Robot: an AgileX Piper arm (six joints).
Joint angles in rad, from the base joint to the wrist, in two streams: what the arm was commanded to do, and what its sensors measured. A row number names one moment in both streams.
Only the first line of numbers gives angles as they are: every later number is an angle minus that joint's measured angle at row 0.
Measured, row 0: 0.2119 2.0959 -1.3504 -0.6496 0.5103 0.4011
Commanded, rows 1 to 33: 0.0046 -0.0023 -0.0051 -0.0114 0.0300 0.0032; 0.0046 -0.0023 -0.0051 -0.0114 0.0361 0.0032; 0.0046 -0.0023 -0.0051 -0.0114 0.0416 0.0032; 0.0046 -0.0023 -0.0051 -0.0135 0.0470 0.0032; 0.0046 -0.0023 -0.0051 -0.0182 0.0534 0.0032; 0.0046 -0.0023 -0.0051 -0.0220 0.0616 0.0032; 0.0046 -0.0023 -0.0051 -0.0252 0.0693 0.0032; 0.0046 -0.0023 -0.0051 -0.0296 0.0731 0.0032; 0.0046 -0.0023 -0.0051 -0.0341 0.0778 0.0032; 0.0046 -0.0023 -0.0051 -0.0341 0.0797 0.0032; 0.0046 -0.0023 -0.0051 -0.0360 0.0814 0.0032; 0.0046 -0.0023 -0.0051 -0.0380 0.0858 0.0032; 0.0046 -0.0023 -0.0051 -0.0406 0.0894 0.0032; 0.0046 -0.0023 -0.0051 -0.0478 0.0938 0.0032; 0.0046 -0.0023 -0.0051 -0.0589 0.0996 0.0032; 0.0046 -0.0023 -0.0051 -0.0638 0.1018 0.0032; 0.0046 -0.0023 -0.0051 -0.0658 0.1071 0.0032; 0.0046 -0.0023 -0.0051 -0.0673 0.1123 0.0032; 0.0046 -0.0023 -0.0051 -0.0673 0.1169 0.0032; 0.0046 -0.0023 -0.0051 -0.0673 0.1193 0.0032; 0.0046 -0.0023 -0.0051 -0.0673 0.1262 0.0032; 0.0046 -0.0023 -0.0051 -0.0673 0.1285 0.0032; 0.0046 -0.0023 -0.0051 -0.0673 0.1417 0.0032; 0.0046 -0.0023 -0.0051 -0.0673 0.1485 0.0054; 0.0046 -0.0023 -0.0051 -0.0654 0.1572 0.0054; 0.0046 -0.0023 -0.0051 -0.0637 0.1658 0.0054; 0.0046 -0.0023 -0.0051 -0.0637 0.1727 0.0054; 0.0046 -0.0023 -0.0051 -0.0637 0.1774 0.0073; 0.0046 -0.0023 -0.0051 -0.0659 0.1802 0.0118; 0.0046 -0.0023 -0.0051 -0.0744 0.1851 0.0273; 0.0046 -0.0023 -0.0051 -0.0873 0.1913 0.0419; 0.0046 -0.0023 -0.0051 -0.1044 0.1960 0.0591; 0.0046 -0.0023 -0.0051 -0.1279 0.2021 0.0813
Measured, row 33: 0.0000 0.0000 -0.0006 -0.0622 0.1776 0.0209
